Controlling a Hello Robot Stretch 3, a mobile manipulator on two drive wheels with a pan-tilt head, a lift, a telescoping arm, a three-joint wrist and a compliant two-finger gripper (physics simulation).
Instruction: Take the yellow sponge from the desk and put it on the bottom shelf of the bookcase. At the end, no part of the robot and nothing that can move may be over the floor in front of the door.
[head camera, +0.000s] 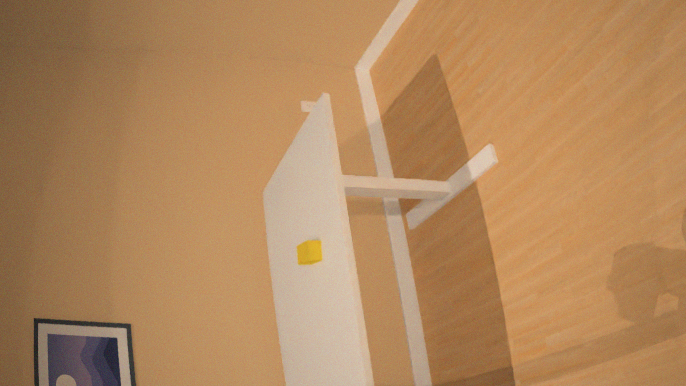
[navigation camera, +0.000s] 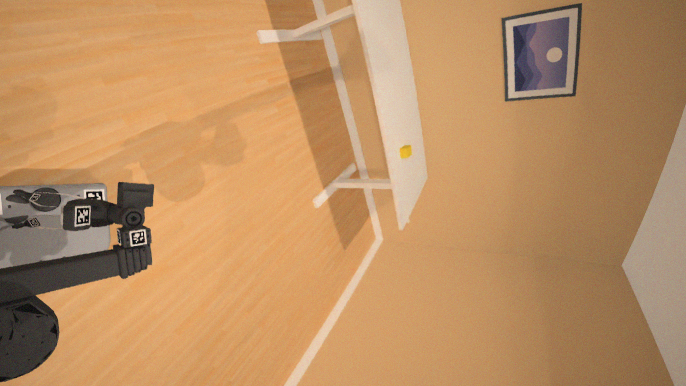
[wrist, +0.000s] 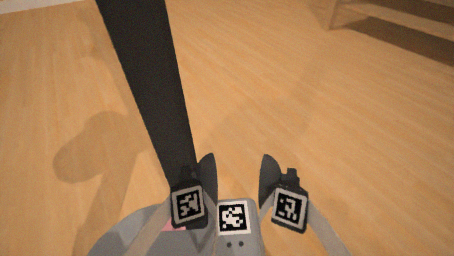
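Seen in the pictures: gripper, between the fingertips: (navigation camera: 8, 208) (wrist: 238, 171); robot's base, origin of its link: (navigation camera: 46, 198).
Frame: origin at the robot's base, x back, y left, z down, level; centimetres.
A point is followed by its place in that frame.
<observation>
The yellow sponge (head camera: 309, 252) @(x -21.5, y -148.8, z -76.1 cm) (navigation camera: 405, 151) @(x -21.9, y -148.7, z -75.7 cm) lies on the white desk (head camera: 322, 325) @(x -44.9, y -145.8, z -72.0 cm) (navigation camera: 387, 55) @(x -76.9, y -130.8, z -72.1 cm), near one end of its top. My gripper (wrist: 238, 171) @(x -0.1, y 6.4, z -40.3 cm) (navigation camera: 15, 209) @(x -0.1, y 6.4, z -40.3 cm) is open, with a gap between the fingertips and no object between them. In the navigation camera view it is folded back over the robot's base, well apart from the desk. The wooden bookcase (wrist: 334, 15) @(x -72.8, y 136.6, z -8.7 cm) shows in part at the upper right of the wrist view; its bottom shelf cannot be told for certain. The door does not show in the views.
The desk's white legs (head camera: 400, 187) @(x -0.3, y -178.8, z -28.1 cm) (navigation camera: 362, 184) @(x 0.0, y -178.9, z -29.2 cm) reach down to feet on the floor. A framed picture (head camera: 82, 327) @(x -63.2, y -196.7, z -157.7 cm) (navigation camera: 541, 95) @(x -62.6, y -196.9, z -159.3 cm) hangs on the wall beside the desk. A white baseboard (head camera: 400, 260) @(x -35.3, y -212.9, z -5.7 cm) (navigation camera: 350, 282) @(x 101.8, y -206.7, z -1.2 cm) meets at a room corner past the desk's end. A dark robot part (wrist: 150, 75) @(x 6.4, y 11.6, z -46.6 cm) crosses the wrist view.
</observation>
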